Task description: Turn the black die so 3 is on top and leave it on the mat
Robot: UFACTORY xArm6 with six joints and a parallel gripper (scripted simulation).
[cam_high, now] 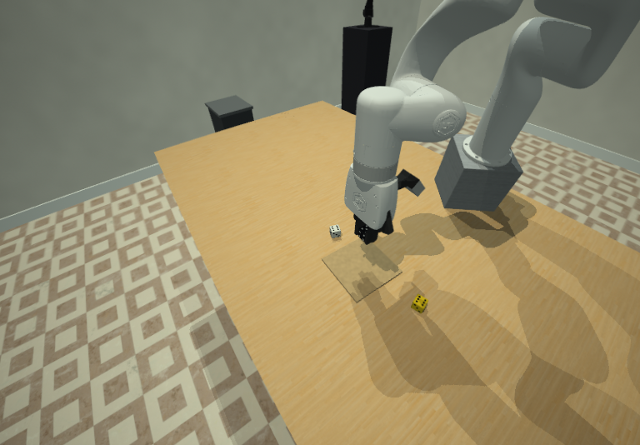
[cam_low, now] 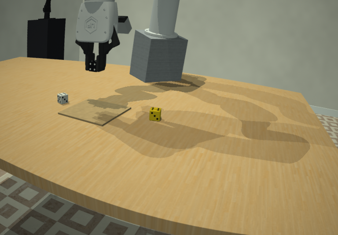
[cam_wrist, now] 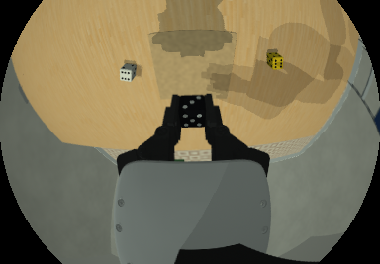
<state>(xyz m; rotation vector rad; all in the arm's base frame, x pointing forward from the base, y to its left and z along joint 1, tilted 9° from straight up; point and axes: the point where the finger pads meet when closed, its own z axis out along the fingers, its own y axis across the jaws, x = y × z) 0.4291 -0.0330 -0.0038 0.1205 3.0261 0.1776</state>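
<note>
Now: hand 12 cm above the tan mat. From my hand the other things lie so: yellow die (2 cm behind, 16 cm to the left, 11 cm below); black die (1 cm below); white die (1 cm behind, 12 cm to the right, 11 cm below).
</note>
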